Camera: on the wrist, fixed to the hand. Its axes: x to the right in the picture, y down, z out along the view.
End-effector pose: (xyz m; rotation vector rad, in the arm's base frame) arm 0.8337 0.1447 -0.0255 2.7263 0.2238 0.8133
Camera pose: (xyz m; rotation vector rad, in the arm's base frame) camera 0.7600 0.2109 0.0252 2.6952 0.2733 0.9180
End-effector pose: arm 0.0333 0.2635 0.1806 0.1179 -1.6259 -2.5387
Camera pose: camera 0.0627 0.2011 0.0933 0.2361 -1.6123 -2.5103
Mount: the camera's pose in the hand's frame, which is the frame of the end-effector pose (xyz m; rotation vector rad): -0.0201 -0.0516 -0.0965 0.0066 0.0800 -0.0220
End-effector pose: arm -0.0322 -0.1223 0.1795 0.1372 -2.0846 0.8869
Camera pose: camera 0.0649 -0.1034 0.2305 0.1259 -2.0026 0.8723
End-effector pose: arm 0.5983 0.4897 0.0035 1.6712 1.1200 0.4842
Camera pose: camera 0.4930 0.5253 -0.0005 1.6559 1.1981 0.5379
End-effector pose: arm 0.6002 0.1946 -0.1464 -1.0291 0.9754 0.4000
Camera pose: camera 0.5778 0.0894 -0.1180 -1.0555 1.0354 0.3393
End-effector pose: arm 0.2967 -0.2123 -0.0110 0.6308 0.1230 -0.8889
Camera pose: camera 0.2597 -0.1683 -0.1062 0.6725 0.1993 -0.8858
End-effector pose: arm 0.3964 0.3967 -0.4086 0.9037 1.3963 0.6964
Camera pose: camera 0.2939 0.3649 -0.4379 0.8725 1.4781 0.7183
